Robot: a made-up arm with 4 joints. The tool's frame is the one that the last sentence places.
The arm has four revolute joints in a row. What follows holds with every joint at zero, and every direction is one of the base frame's. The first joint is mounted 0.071 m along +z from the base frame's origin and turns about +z. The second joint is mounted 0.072 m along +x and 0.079 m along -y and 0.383 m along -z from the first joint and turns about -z. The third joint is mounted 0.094 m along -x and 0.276 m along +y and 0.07 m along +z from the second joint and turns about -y. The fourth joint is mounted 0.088 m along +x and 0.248 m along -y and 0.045 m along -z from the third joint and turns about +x. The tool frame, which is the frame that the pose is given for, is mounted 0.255 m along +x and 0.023 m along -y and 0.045 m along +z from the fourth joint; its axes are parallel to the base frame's.
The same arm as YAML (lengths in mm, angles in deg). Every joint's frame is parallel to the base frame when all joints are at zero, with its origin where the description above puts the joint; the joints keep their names.
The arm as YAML. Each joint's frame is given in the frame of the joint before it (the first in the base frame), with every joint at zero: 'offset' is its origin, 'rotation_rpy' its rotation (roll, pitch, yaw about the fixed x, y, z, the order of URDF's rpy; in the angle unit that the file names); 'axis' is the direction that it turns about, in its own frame. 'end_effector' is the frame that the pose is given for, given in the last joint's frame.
length_unit: mm
angle_unit: deg
chain:
  - id: joint 1
    offset: [0.0, 0.0, 71.0]
    rotation_rpy: [0.0, 0.0, 0.0]
    axis: "+z"
  - id: joint 2
    offset: [72.0, -79.0, -383.0]
    rotation_rpy: [0.0, 0.0, 0.0]
    axis: "-z"
  - id: joint 3
    offset: [-94.0, 276.0, 70.0]
    rotation_rpy: [0.0, 0.0, 0.0]
    axis: "-y"
  - id: joint 4
    offset: [88.0, -248.0, -45.0]
    rotation_rpy: [0.0, 0.0, 0.0]
    axis: "+x"
end_effector:
  offset: [255.0, -23.0, 45.0]
  rotation_rpy: [0.0, 0.0, 0.0]

